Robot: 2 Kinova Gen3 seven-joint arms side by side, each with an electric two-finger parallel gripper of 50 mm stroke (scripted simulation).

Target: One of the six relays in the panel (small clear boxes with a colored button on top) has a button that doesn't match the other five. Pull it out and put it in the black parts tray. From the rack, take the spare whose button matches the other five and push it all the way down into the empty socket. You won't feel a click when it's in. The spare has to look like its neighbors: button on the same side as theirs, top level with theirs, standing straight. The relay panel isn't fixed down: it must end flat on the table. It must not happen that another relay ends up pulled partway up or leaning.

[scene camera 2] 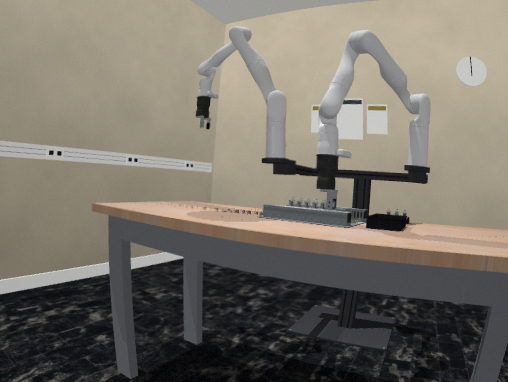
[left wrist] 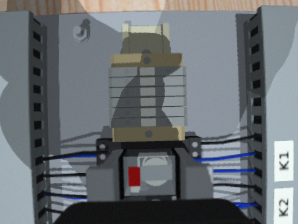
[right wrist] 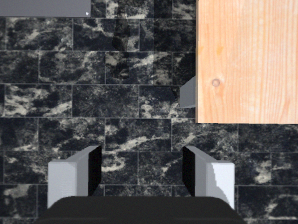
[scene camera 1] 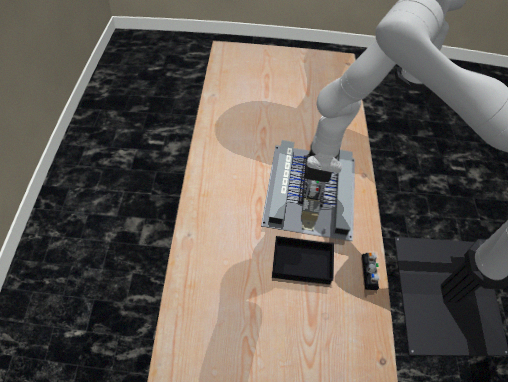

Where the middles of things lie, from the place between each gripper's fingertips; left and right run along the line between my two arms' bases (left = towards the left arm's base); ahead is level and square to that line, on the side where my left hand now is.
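From my left hand [scene camera 2: 331, 209]: relay panel [scene camera 1: 300, 214] 10 mm behind, 50 mm to the right, 30 mm below; black parts tray [scene camera 1: 311, 261] 50 mm ahead, 200 mm to the left, 40 mm below. Going by their middles, relay panel nearest to my left hand of the things named here.
From my right hand: relay panel 40 cm ahead, 73 cm to the left, 39 cm below; black parts tray 46 cm ahead, 98 cm to the left, 39 cm below. By its middle, black parts tray is nearer to my left hand than to my right hand.
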